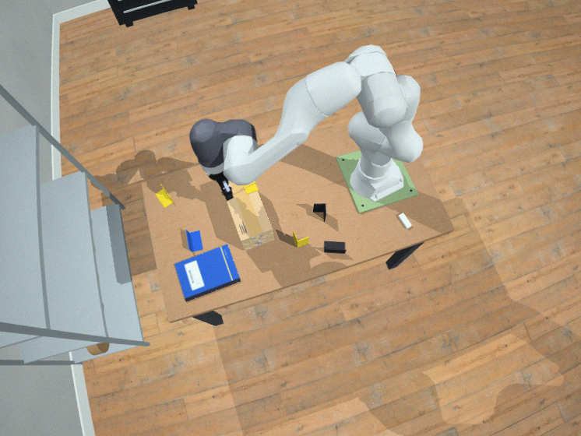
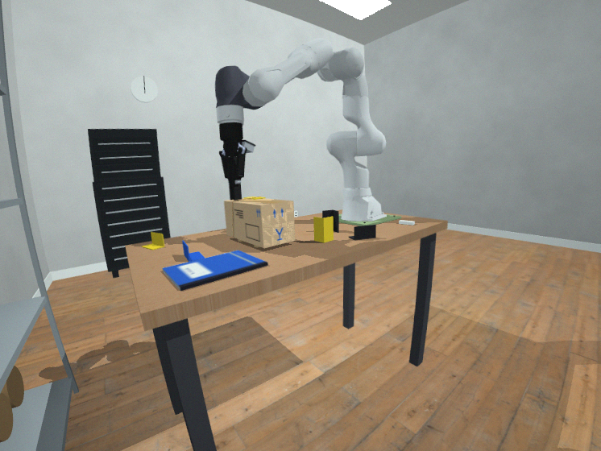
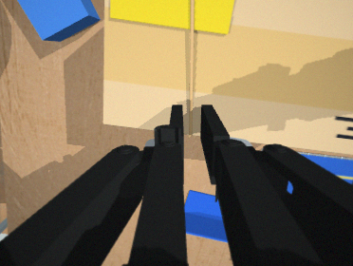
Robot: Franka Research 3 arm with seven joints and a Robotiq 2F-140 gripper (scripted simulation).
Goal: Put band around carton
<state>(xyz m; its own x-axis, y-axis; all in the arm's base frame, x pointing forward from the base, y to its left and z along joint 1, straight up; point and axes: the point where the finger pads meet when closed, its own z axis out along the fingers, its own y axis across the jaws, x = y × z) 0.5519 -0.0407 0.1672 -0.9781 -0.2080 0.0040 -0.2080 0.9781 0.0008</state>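
My gripper is now 100 mm above the cardboard carton, 50 mm to the right of it and 50 mm past it. The rest, counted from my hand: blue block 170 mm to the right, 160 mm below, 80 mm behind; then white block 640 mm behind, 250 mm to the left, 170 mm below; then blue corner guard 190 mm ahead, 160 mm below, 80 mm to the left.
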